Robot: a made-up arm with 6 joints. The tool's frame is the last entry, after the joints.
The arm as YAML. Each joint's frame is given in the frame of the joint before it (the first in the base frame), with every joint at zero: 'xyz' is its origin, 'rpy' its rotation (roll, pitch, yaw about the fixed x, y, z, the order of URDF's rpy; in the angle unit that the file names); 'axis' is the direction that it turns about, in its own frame. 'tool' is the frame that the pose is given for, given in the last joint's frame.
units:
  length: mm
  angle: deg
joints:
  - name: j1
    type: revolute
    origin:
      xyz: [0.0, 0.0, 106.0]
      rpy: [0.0, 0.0, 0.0]
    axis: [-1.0, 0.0, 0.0]
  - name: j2
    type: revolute
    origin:
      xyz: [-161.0, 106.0, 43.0]
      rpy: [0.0, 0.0, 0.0]
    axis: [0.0, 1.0, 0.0]
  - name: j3
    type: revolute
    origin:
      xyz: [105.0, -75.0, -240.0]
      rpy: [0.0, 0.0, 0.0]
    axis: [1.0, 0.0, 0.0]
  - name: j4
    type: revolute
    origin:
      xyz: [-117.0, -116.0, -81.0]
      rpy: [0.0, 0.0, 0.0]
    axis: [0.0, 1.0, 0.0]
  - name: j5
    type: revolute
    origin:
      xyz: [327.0, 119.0, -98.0]
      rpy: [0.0, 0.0, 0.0]
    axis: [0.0, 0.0, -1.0]
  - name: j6
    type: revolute
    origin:
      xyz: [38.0, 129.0, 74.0]
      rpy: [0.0, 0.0, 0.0]
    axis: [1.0, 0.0, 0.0]
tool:
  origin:
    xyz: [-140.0, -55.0, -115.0]
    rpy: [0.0, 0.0, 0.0]
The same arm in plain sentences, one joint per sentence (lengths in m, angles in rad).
The arm has six revolute joints in a row. What follows holds with every joint at zero, and every direction is one of the base frame's.
The first joint is mounted 0.1060 m along +z from the base frame's origin and rotates about -x.
The second joint is mounted 0.1610 m along -x and 0.1060 m along +y and 0.0430 m along +z from the first joint and rotates about +y.
The third joint is mounted 0.1050 m along +x and 0.0750 m along -y and 0.2400 m along -z from the second joint and rotates about +x.
The fourth joint is mounted 0.1170 m along -x and 0.1160 m along -y and 0.0810 m along -z from the third joint and rotates about +y.
The fifth joint is mounted 0.3270 m along +x and 0.1190 m along +y and 0.0980 m along -z from the fourth joint and rotates about -z.
The sixth joint is mounted 0.0380 m along +x and 0.1290 m along +y and 0.0740 m along +z from the fifth joint and rotates about +x.
The tool frame, which is the frame that the pose is given for, is mounted 0.1400 m along -x and 0.0550 m along -y and 0.1150 m along -z from the sixth joint; its axes are parallel to the base frame's.

